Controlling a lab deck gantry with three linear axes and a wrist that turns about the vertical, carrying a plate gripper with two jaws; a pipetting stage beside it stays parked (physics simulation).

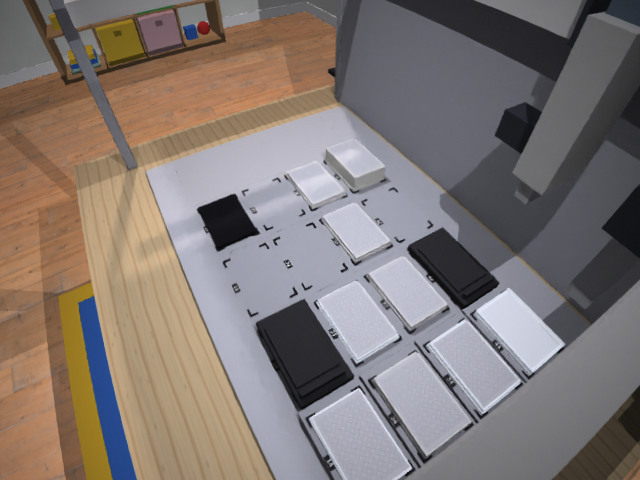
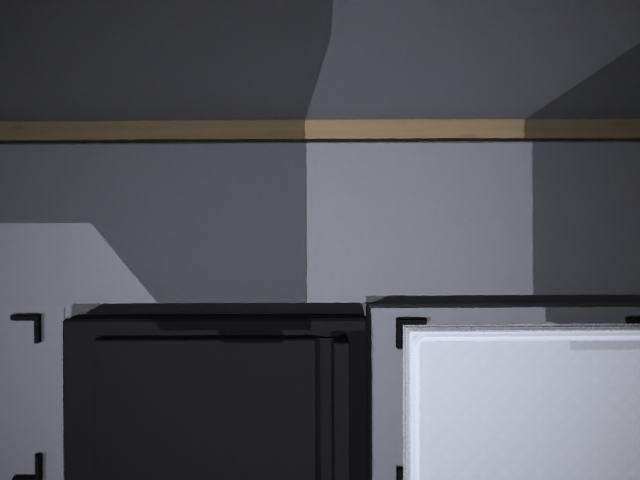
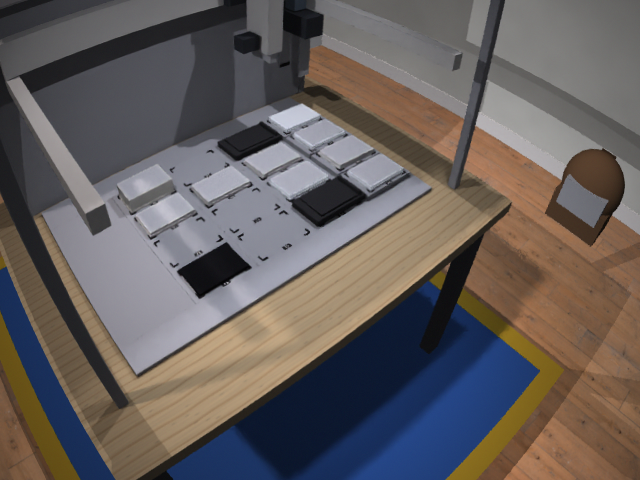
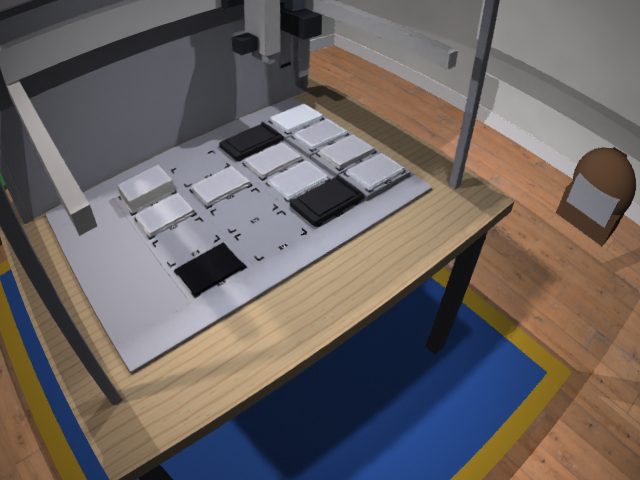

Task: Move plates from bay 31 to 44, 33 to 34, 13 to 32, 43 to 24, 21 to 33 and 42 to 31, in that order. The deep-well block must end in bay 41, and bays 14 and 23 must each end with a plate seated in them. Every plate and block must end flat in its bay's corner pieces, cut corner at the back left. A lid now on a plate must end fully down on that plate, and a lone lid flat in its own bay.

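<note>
White plates lie in bays 31 (image 1: 315,183) (image 3: 165,213), 32 (image 1: 355,229) (image 3: 221,184), 33 (image 1: 407,291), 23 (image 1: 357,321), 34 (image 1: 473,364), 24 (image 1: 421,403) and 14 (image 1: 360,439), and look flat. A smooth-topped plate (image 1: 519,330) (image 2: 522,408) lies in bay 44. The deep-well block (image 1: 355,162) (image 3: 146,183) (image 4: 146,184) stands in bay 41. Their cut corners are too small to tell. My gripper, high at the back right, is mostly hidden behind the grey column; its jaw opening cannot be told. No plate shows beneath it.
Large black pieces (image 1: 303,351) (image 1: 452,266) (image 2: 206,408) sit at bays 13 and 43. A thin black piece (image 1: 227,221) (image 3: 214,268) lies in bay 11. The grey column (image 1: 578,103) (image 3: 264,28) hangs above the back right, before the rear wall (image 1: 413,103).
</note>
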